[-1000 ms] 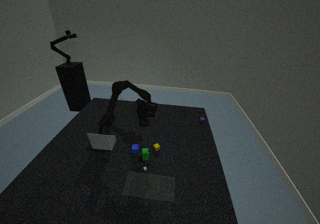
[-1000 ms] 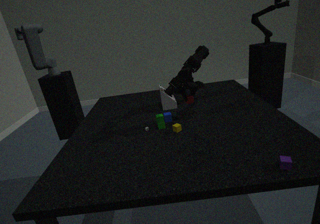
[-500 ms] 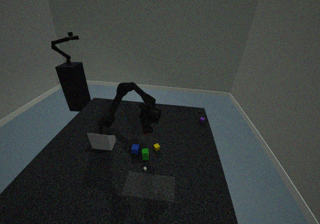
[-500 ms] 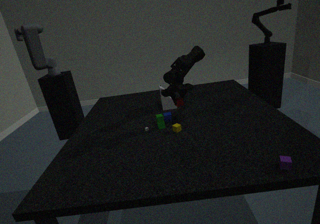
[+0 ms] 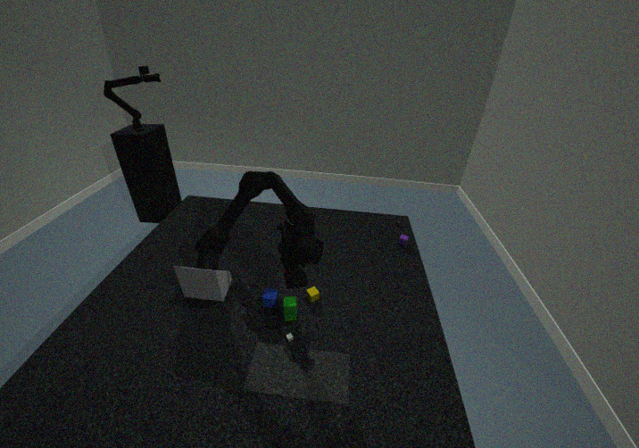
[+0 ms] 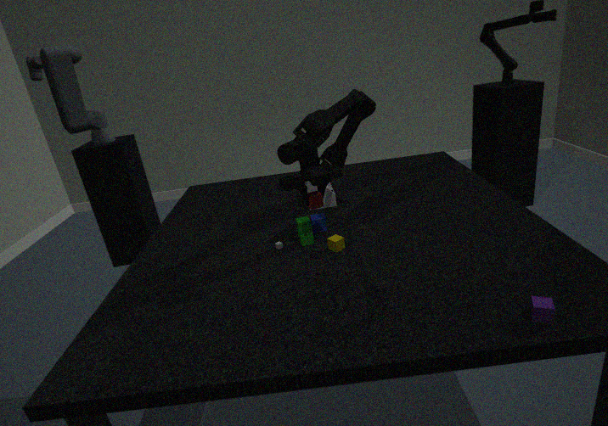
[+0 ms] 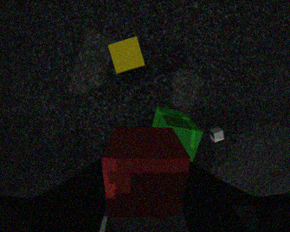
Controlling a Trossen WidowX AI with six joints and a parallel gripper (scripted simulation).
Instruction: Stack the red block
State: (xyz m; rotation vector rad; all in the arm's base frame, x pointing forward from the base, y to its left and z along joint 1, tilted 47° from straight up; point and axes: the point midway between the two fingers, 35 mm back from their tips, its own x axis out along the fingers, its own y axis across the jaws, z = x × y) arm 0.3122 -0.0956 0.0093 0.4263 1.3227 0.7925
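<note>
The blue block lies 80 mm behind my gripper tip, 10 mm to the left of it and 110 mm below it. From my gripper tip the other things lie so: red block 10 mm above; small white cube 130 mm to the right, 120 mm below; yellow block 70 mm ahead, 40 mm to the left, 110 mm below.
</note>
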